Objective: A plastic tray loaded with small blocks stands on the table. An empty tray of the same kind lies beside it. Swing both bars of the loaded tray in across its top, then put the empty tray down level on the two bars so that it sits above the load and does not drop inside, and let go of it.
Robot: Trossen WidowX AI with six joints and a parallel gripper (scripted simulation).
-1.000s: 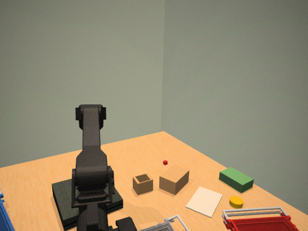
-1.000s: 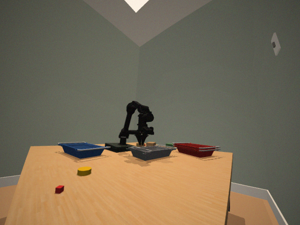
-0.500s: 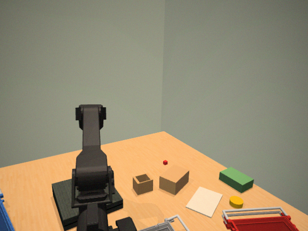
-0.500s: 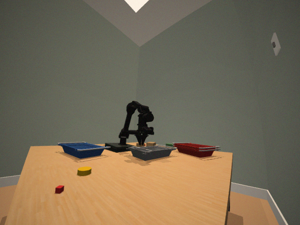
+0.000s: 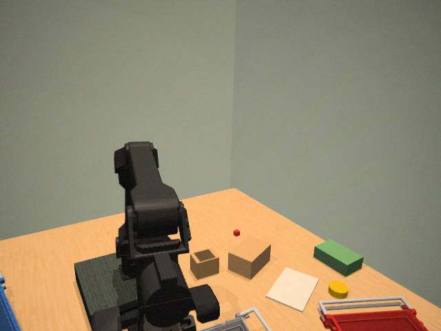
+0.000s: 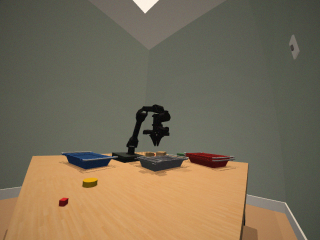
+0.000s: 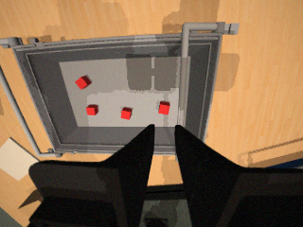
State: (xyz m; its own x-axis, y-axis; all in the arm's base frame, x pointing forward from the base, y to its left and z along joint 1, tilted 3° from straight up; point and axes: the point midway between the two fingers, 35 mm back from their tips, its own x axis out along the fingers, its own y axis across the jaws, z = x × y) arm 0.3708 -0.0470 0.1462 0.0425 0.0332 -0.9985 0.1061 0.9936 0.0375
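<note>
My gripper tip is 320 mm past the blue tray, 320 mm to the left of it and 100 mm above it. The rest, counted from my gripper tip: brown box: 340 mm behind, 240 mm to the left, 130 mm below; white sheet: 170 mm behind, 430 mm to the left, 140 mm below; brown block: 310 mm behind, 380 mm to the left, 110 mm below.
</note>
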